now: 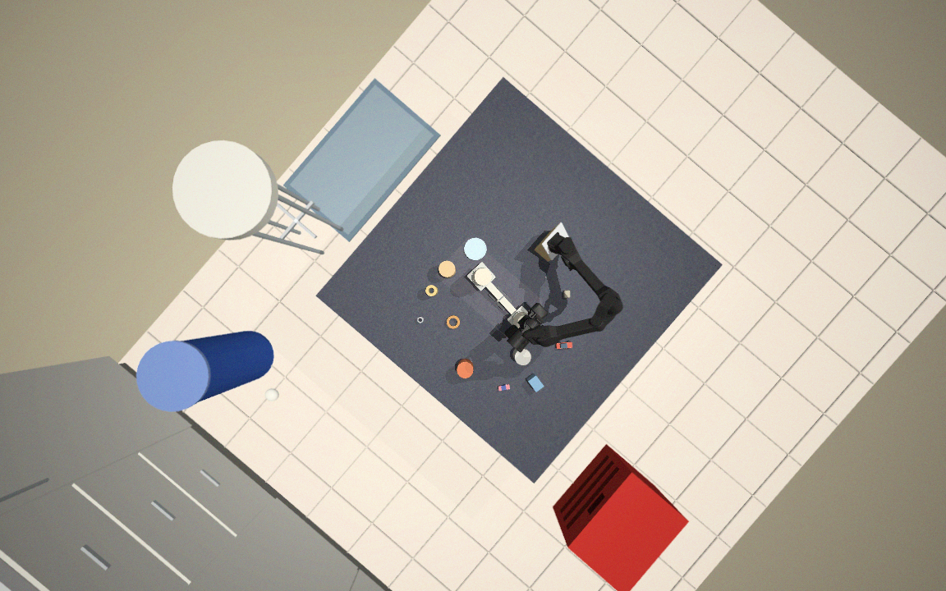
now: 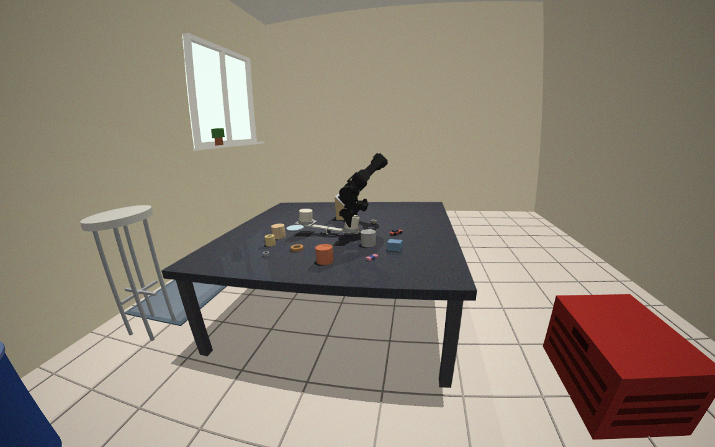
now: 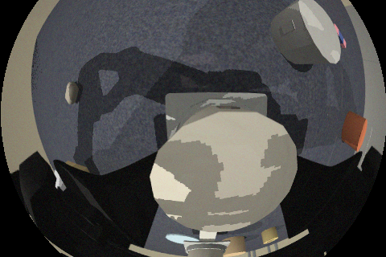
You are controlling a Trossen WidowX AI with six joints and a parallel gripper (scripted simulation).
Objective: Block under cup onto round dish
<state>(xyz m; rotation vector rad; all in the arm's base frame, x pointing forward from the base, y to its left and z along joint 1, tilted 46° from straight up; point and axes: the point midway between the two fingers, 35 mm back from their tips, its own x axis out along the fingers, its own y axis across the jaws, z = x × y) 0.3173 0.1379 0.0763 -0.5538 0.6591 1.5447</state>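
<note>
Now: gripper tip 6 cm past the red toy car, 22 cm to the right of it and 5 cm above it. The rest, counted from my gripper tip: grey cylinder 9 cm ahead, 11 cm to the left, 2 cm below; grey block 1 cm below; cream cup 2 cm to the left, 1 cm above.
</note>
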